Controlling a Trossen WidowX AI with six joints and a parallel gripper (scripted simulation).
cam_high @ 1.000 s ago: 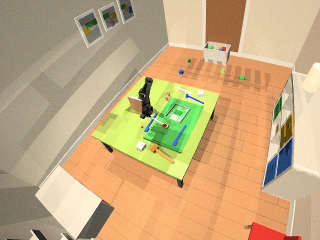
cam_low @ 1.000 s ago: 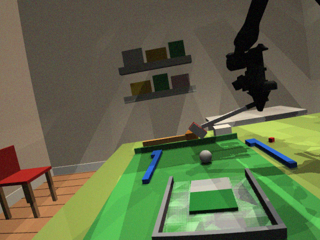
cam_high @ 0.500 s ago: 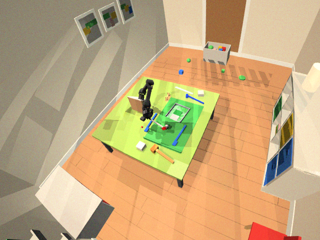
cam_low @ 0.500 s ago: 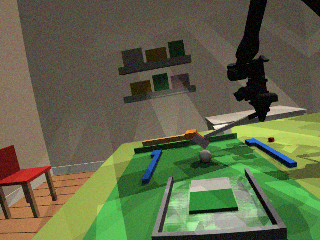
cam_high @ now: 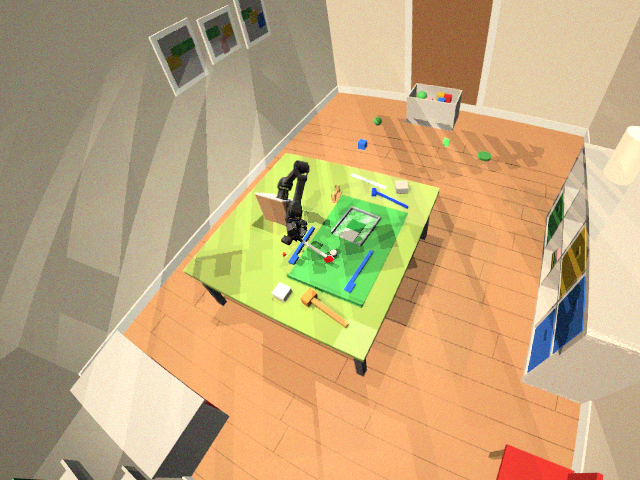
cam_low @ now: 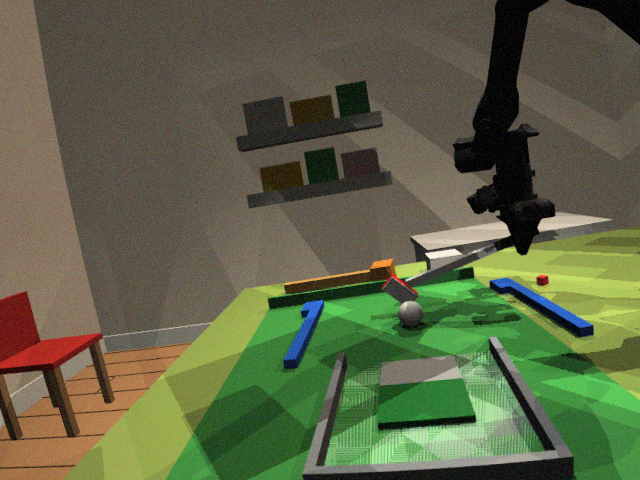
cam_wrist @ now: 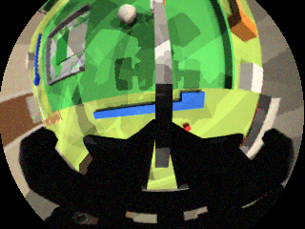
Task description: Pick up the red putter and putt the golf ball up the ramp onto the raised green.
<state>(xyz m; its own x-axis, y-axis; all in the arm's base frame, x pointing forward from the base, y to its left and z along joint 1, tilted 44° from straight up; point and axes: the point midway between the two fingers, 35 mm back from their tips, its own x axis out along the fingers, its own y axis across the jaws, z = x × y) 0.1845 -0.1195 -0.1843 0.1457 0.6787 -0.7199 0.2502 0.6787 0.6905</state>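
Now: gripper tip 80 mm past the tiny red cube, 70 mm to the left of it and 80 mm above it. Round my gripper tip: white golf ball: 220 mm ahead, 10 mm to the left, 60 mm below; then grey frame: 290 mm ahead, 270 mm to the left, 80 mm below; then red putter: 110 mm ahead, 20 mm to the right.
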